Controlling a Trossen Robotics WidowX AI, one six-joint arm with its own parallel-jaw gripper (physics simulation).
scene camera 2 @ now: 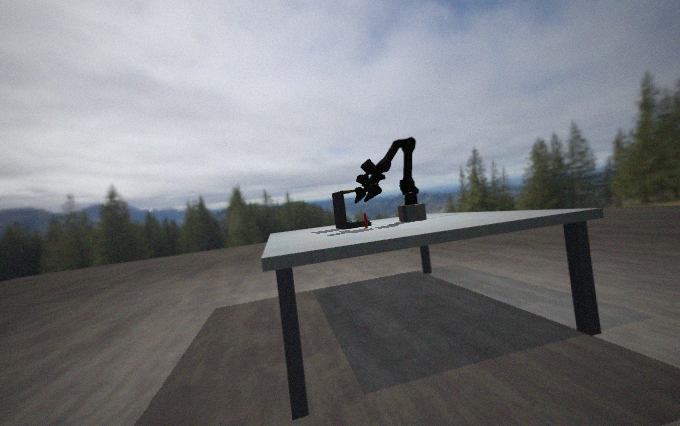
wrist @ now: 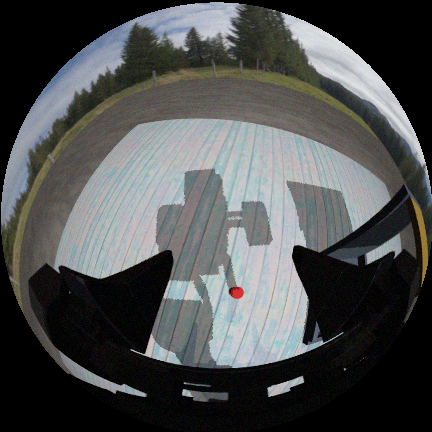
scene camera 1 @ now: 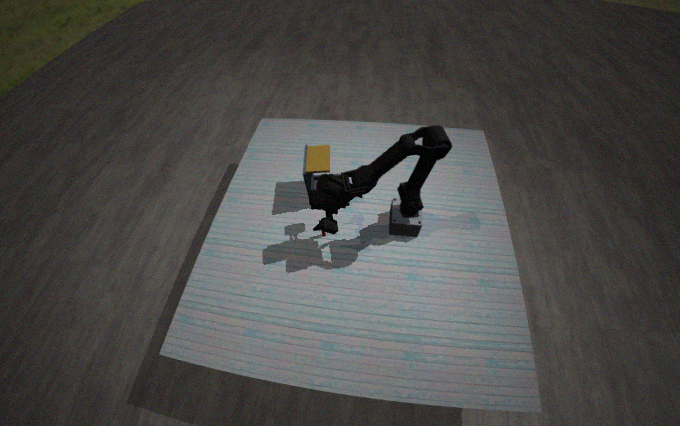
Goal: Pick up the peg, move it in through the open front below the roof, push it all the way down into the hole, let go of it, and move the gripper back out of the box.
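Places are measured from the arm's base along level axes (x back, y right, z up), in millimetres.
Pixels of known places: gripper, fingertip midpoint: (scene camera 2: 359, 202) (wrist: 234, 255) (scene camera 1: 312, 219); arm's base at its link origin: (scene camera 2: 411, 204) (scene camera 1: 409, 210).
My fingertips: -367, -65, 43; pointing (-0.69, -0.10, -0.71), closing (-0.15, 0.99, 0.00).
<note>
For each thing: its top centre in the pictures, then the offset to it from my fingertips, as dx, dy, dz. Level surfaces: height alone.
- red peg at its top centre: (wrist: 236, 292) (scene camera 1: 322, 225) (scene camera 2: 364, 213) +27, +10, -62
- yellow roof at its top centre: (scene camera 1: 325, 157) (scene camera 2: 349, 191) +43, +231, +82
- striped table at its surface level: dz -142
The red peg (scene camera 1: 323, 233) (scene camera 2: 366, 221) (wrist: 237, 293) stands upright on the table; the wrist view sees it nearly end-on, and in scene camera 1 most of it is hidden behind a finger. The box has a yellow roof (scene camera 1: 318, 158) (wrist: 419, 225) and a dark wall (scene camera 2: 339, 209) (wrist: 377, 231). It stands beside the peg, apart from it. Its hole is not visible. My gripper (scene camera 2: 361, 200) (wrist: 234, 255) is open and empty, tilted, well above the peg, with one finger close to the box in scene camera 2. In the wrist view the peg lies between the finger directions, below the fingertip line.
The arm's grey base block (scene camera 1: 405, 225) (scene camera 2: 412, 212) stands on the striped table (scene camera 1: 351, 321) (scene camera 2: 451, 230), to the right of the peg and box in both scene views. The arm hides the lower part of the box in scene camera 1. Arm and box shadows fall on the table.
</note>
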